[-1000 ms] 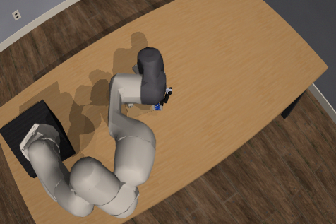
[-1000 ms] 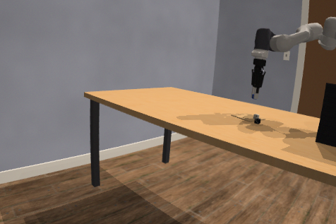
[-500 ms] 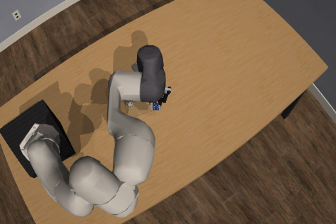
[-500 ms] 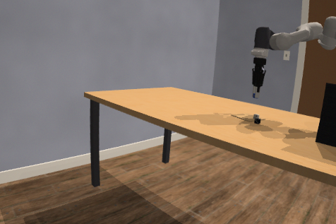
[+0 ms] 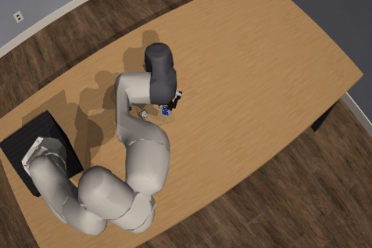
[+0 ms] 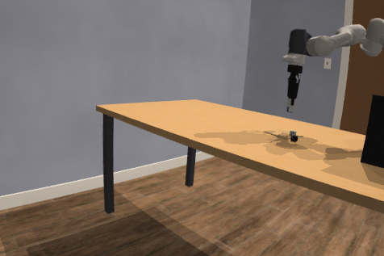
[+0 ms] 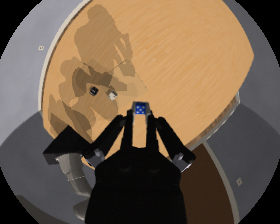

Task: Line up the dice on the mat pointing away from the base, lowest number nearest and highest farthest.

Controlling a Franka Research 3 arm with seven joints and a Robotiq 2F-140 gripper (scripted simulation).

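The thin tan mat lies 1 cm behind my hand, 8 cm to the left of it and 14 cm below it. Round my hand: white die: 6 cm behind, 9 cm to the left, 12 cm below; black die: 9 cm behind, 16 cm to the left, 12 cm below; blue die: 2 cm below.
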